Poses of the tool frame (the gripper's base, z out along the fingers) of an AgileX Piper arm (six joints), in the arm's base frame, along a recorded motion.
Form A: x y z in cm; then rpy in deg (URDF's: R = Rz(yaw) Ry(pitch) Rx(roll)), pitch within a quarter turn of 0, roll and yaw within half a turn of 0.
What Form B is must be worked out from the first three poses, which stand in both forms.
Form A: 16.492 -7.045 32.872 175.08 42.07 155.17
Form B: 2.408 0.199 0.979 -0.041 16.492 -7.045 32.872
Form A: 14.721 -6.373 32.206 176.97 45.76 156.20
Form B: 2.350 0.195 0.979 -0.061 14.721 -6.373 32.206
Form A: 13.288 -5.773 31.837 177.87 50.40 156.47
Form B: 2.274 0.195 0.978 -0.078 13.288 -5.773 31.837
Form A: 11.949 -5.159 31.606 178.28 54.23 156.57
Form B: 2.210 0.195 0.977 -0.089 11.949 -5.159 31.606
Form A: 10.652 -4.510 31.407 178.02 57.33 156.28
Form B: 2.157 0.195 0.976 -0.095 10.652 -4.510 31.407
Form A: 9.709 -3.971 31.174 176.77 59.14 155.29
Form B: 2.124 0.197 0.976 -0.093 9.709 -3.971 31.174
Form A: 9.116 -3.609 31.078 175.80 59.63 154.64
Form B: 2.113 0.198 0.976 -0.090 9.116 -3.609 31.078
